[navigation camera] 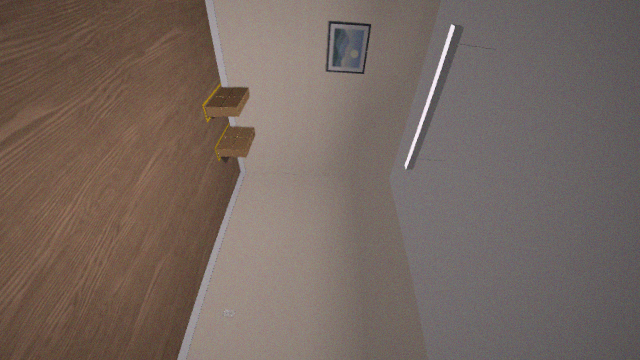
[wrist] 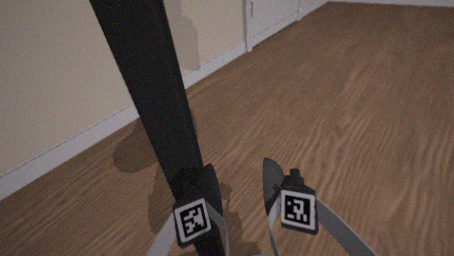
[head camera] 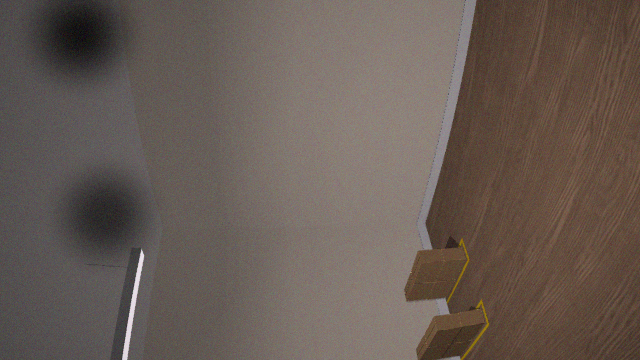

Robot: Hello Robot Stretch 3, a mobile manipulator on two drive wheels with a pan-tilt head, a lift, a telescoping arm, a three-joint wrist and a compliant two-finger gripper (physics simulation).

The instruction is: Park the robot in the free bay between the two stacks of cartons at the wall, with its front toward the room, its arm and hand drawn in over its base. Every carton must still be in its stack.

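Note:
The head and navigation views are turned sideways. Two brown carton stacks stand upright at the far wall. The stack nearer the room corner and the other stack each have yellow floor lines along their foot. The bay is the narrow gap between them, where a bit of skirting shows; its floor is mostly hidden. Both stacks are some way off across the floor. My gripper is open and empty, low over the floor, close beside my black mast. The cartons do not show in the wrist view.
A wall with white skirting meets the carton wall at a corner. A picture hangs above the carton side, and a long lamp hangs from the ceiling. In the wrist view a wall runs at left, with a white door farther along.

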